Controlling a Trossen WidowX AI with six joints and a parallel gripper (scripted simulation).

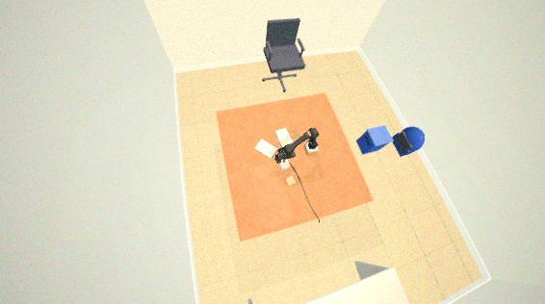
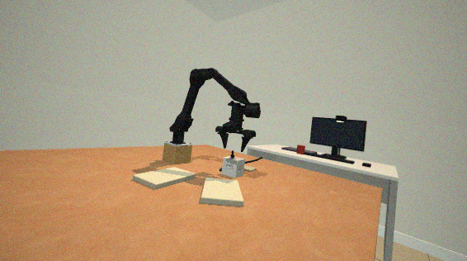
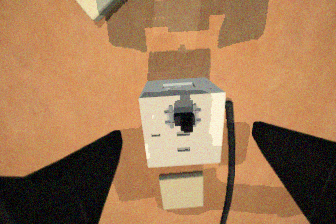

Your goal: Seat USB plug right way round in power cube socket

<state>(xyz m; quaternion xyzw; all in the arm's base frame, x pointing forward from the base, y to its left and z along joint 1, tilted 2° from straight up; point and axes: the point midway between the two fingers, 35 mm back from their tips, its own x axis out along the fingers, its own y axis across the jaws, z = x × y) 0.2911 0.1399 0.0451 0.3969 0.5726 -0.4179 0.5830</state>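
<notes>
The USB plug lies 2 cm below my gripper tip.
</notes>
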